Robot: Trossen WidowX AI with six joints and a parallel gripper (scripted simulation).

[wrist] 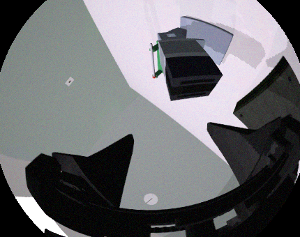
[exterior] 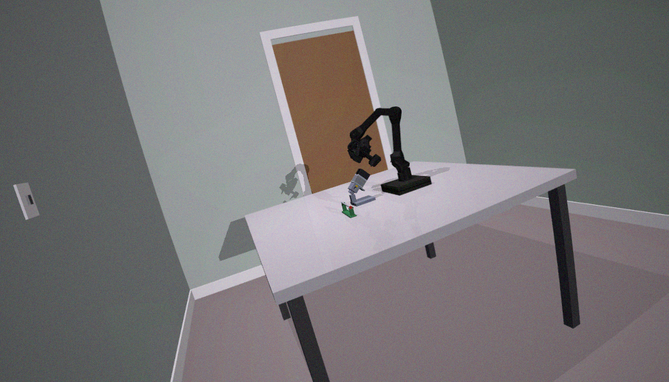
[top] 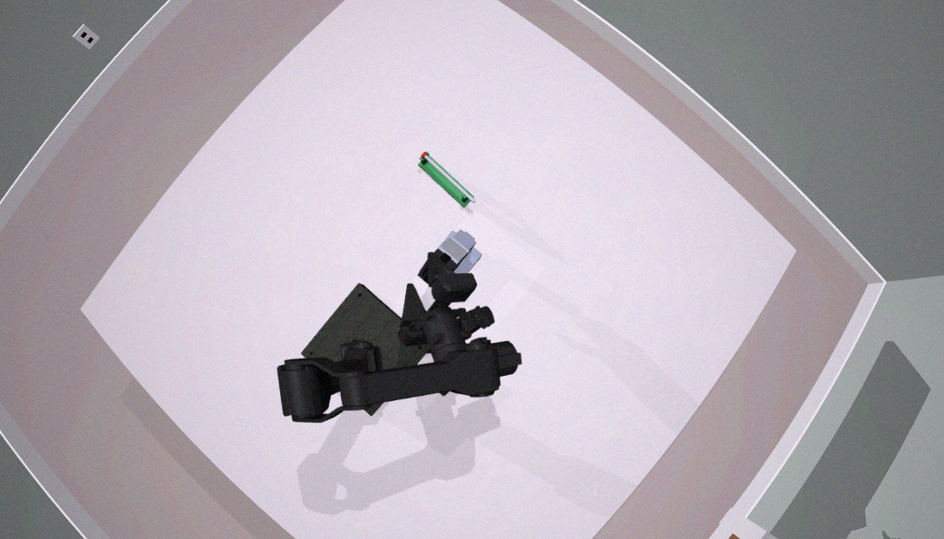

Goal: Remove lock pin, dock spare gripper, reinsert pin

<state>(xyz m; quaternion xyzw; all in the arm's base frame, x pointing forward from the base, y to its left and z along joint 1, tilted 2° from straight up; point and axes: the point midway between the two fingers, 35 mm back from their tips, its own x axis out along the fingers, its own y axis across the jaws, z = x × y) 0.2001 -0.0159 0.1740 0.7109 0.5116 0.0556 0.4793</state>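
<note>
My gripper tip is now 190 mm short of the green cradle, 100 mm to the right of it and 180 mm above it. The rest, counted from my gripper tip: mount (80 mm ahead, 20 mm to the right, 150 mm below); spare gripper (50 mm ahead, 20 mm to the right, 90 mm below).
</note>
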